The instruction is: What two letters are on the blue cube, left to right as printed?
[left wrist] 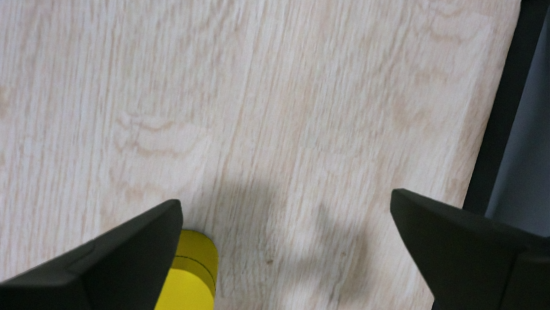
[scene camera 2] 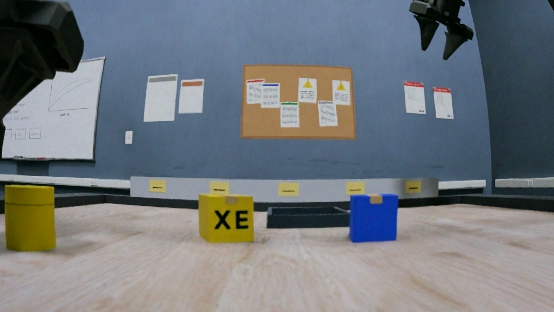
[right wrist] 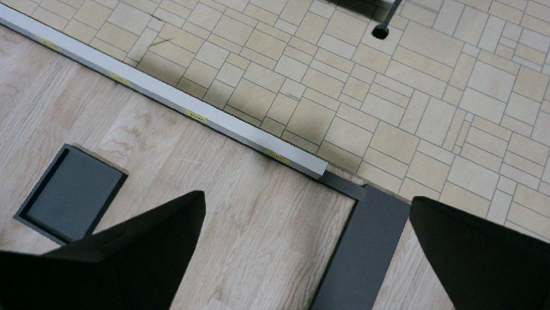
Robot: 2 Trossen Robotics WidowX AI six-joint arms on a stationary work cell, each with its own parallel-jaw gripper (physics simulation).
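Places are measured from the left arm's base along level axes (x down, y ahead, z right), in metres.
Pixels of known places: left gripper, between the fingertips: point(left wrist: 286, 204); right gripper, between the fingertips: point(scene camera 2: 434, 55) point(right wrist: 307, 204).
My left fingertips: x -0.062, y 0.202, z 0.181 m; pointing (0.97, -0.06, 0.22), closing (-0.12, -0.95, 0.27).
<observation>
Ahead of a thing's pixels: the offset from my left fingertips to its middle.
A blue cube @[dx +0.059, dy +0.332, dz -0.201 m] point(scene camera 2: 373, 220) stands on the table right of the middle in the scene view, with a small tan patch at its top edge. The face turned to that camera bears no letters; its other sides are hidden. It does not show in either wrist view. My right gripper point(scene camera 2: 439, 54) point(right wrist: 307, 204) is open and empty, high above the table, up and to the right of the blue cube in the scene view. My left gripper point(left wrist: 286, 204) is open and empty above the table, with a yellow cylinder @[dx +0.057, dy +0.037, dz -0.074 m] point(left wrist: 187, 285) point(scene camera 2: 30, 218) partly behind one finger in the left wrist view.
A yellow cube @[dx +0.059, dy +0.182, dz -0.208 m] point(scene camera 2: 226, 218) printed XE stands left of the blue cube. A shallow dark tray @[dx +0.073, dy +0.276, dz -0.363 m] point(scene camera 2: 305, 221) point(right wrist: 107, 206) lies on the table between and behind the cubes. A pale rail point(scene camera 2: 260, 185) point(right wrist: 160, 93) with yellow labels runs along the table's far edge.
</observation>
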